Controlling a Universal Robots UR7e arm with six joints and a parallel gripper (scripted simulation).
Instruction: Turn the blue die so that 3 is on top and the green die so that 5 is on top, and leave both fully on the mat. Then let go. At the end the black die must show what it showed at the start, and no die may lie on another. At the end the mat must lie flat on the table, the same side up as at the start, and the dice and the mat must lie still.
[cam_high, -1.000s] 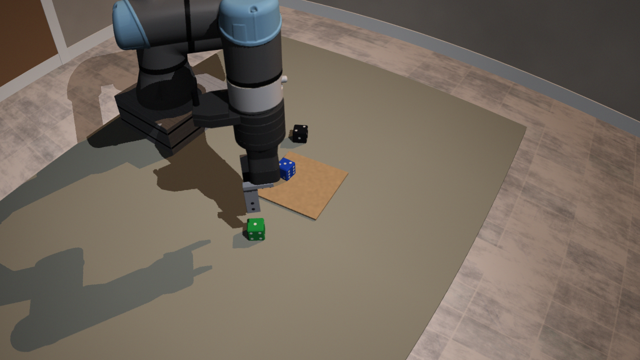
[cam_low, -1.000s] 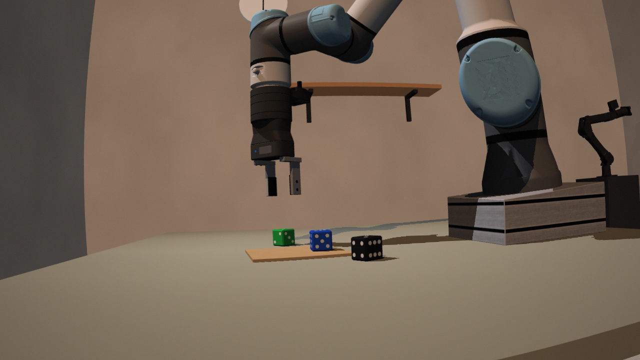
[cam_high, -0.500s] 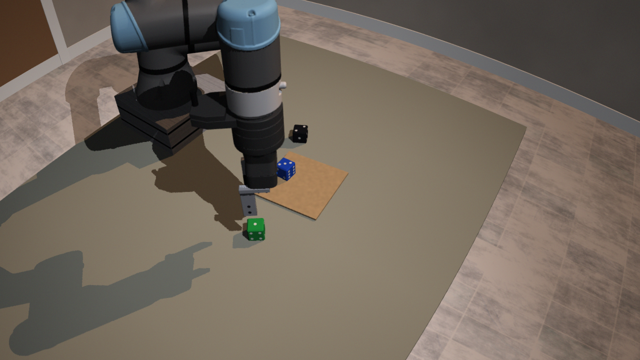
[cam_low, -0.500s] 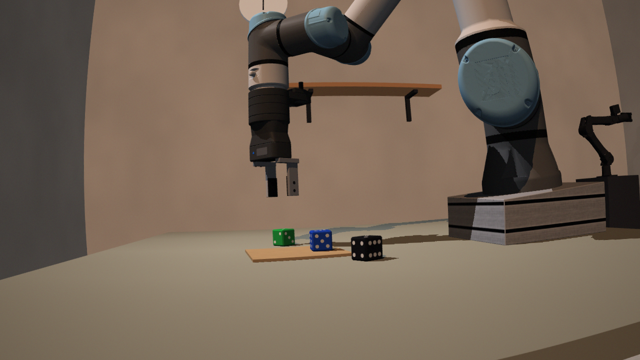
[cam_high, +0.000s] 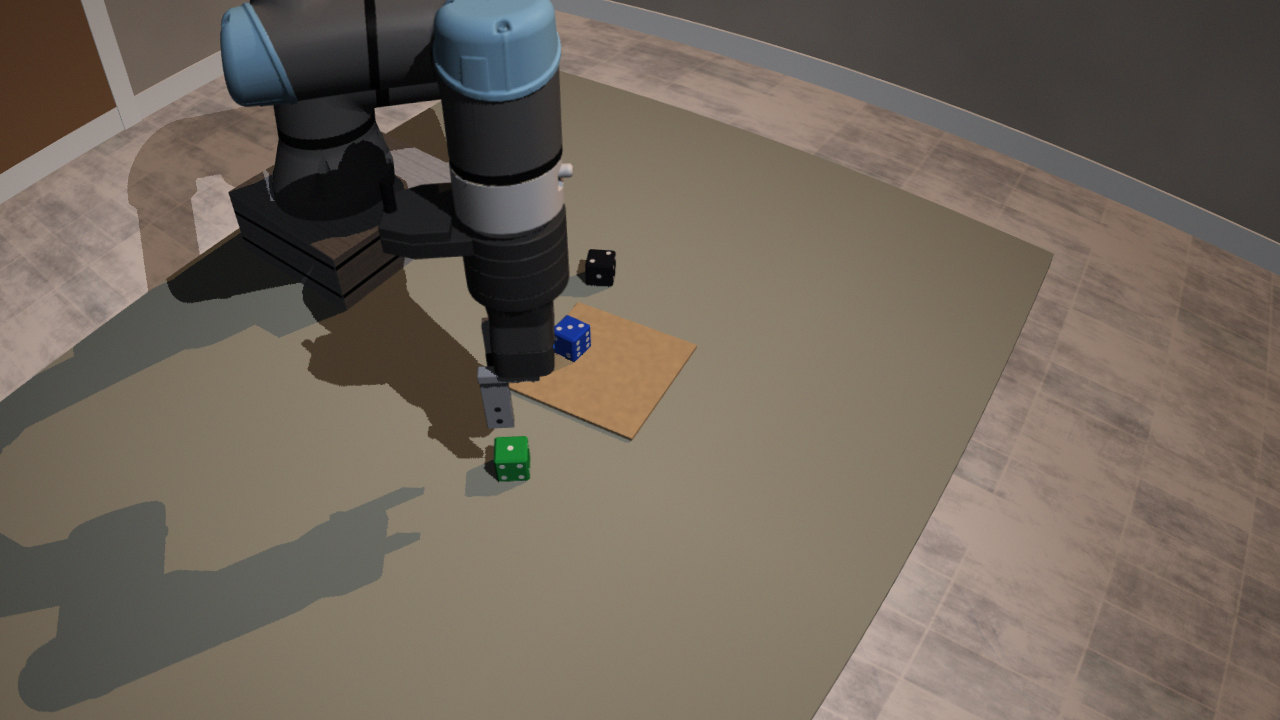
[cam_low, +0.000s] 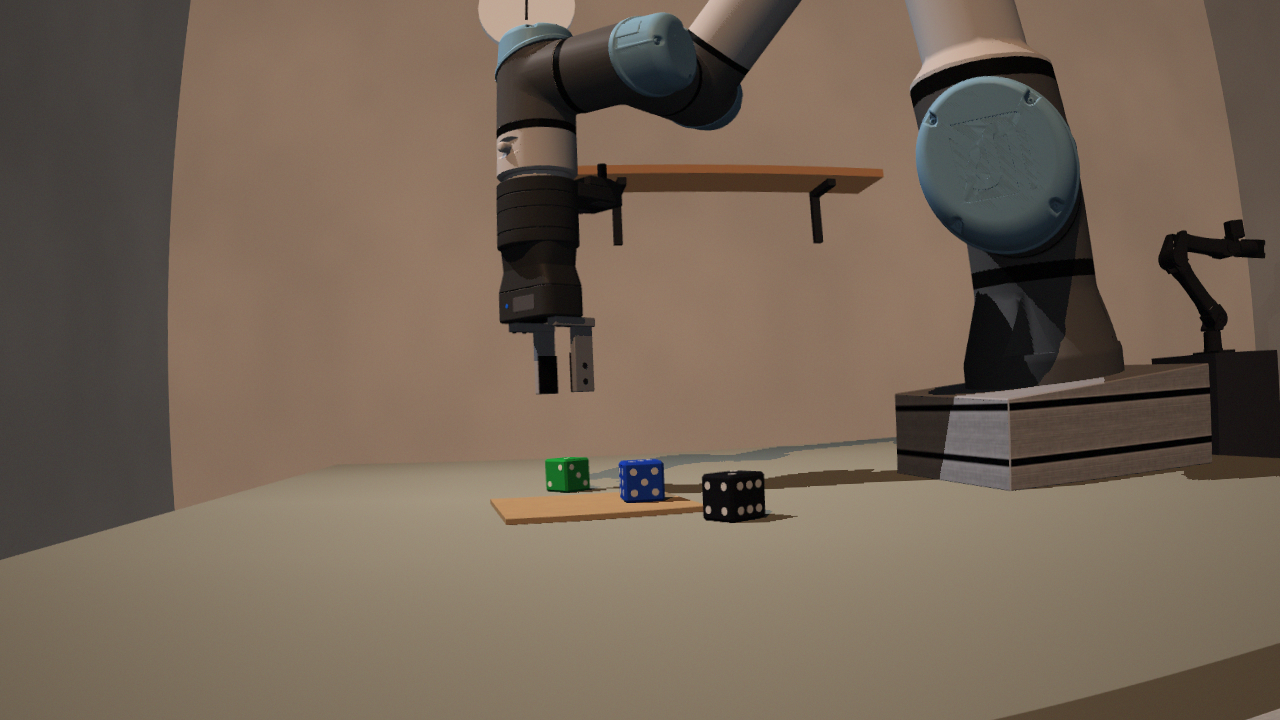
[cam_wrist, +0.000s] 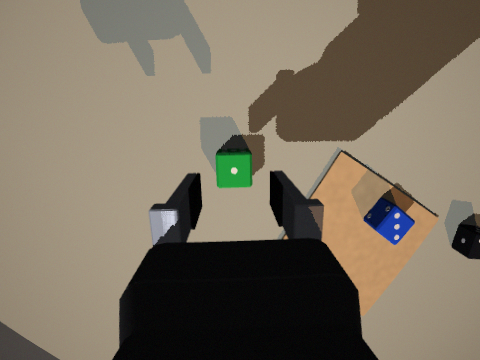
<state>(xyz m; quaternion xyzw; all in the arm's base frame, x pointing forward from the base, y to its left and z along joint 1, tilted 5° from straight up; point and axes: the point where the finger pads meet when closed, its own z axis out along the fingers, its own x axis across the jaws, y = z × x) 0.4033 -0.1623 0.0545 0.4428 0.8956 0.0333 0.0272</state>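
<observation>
Right now my hand is 9 cm above the green die. From my hand the other things lie so: brown mat 15 cm to the left, 11 cm below, 1 cm behind; black die 26 cm to the left, 9 cm below, 9 cm behind; blue die 15 cm to the left, 9 cm below, 4 cm behind.
</observation>
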